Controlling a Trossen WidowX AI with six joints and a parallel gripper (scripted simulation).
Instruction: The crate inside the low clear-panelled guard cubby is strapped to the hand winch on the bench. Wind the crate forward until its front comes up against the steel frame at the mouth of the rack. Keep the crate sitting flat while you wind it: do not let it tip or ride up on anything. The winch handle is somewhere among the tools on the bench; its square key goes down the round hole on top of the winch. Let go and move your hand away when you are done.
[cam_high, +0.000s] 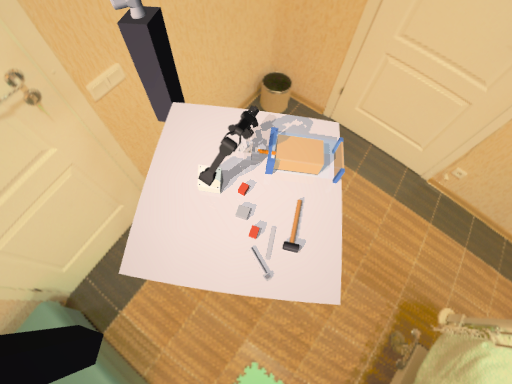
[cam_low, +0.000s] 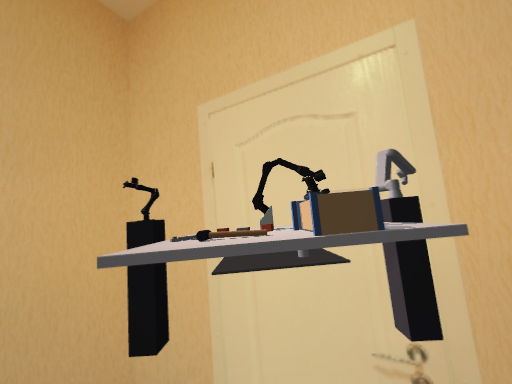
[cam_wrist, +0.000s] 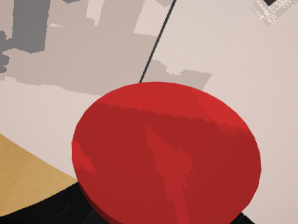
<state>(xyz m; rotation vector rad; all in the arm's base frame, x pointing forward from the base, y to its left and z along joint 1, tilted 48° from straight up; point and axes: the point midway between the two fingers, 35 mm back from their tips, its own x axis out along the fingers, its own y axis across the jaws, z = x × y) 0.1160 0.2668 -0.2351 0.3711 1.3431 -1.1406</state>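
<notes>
My gripper tip is now 5 cm to the left of the winch handle, 3 cm above it and 2 cm short of it. The rest, counted from my gripper tip: red knob: 1 cm to the right, 1 cm ahead; then blue frame: 21 cm ahead, 9 cm to the right, 2 cm below; then white winch: 11 cm to the right, 10 cm below, 4 cm ahead.
</notes>
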